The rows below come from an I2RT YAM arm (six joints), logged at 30 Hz.
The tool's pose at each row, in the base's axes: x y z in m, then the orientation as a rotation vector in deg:
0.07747, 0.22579, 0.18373, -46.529, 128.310, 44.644
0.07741, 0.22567, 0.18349, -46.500, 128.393, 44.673
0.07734, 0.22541, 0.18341, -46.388, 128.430, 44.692
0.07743, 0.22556, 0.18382, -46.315, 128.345, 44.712
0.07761, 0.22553, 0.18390, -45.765, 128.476, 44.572
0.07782, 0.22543, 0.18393, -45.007, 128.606, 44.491
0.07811, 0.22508, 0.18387, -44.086, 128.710, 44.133
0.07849, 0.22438, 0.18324, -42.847, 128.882, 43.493
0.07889, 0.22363, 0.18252, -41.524, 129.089, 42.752
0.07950, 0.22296, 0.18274, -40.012, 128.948, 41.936
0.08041, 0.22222, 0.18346, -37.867, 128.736, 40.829
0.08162, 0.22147, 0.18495, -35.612, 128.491, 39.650
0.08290, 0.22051, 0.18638, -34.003, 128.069, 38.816
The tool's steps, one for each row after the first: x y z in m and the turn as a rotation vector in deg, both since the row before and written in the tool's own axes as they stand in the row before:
0.00025, -0.00011, 0.00005, -0.011, 0.057, 0.062
0.00019, -0.00014, -0.00015, 0.022, -0.019, 0.086
-0.00040, 0.00016, -0.00012, 0.008, -0.105, 0.010
-0.00016, -0.00012, -0.00001, 0.275, -0.130, 0.327
-0.00012, -0.00020, -0.00001, 0.298, -0.222, 0.465
-0.00003, -0.00045, -0.00010, 0.548, -0.308, 0.462
0.00043, -0.00092, 0.00006, 0.851, -0.378, 0.591
0.00049, -0.00100, 0.00010, 0.950, -0.373, 0.629
-0.00035, -0.00079, -0.00034, 1.057, -0.742, 0.579
-0.00090, -0.00089, -0.00055, 1.466, -1.045, 0.848
-0.00167, -0.00085, -0.00086, 1.556, -1.094, 0.896
-0.00165, -0.00106, -0.00087, 1.100, -0.987, 0.561

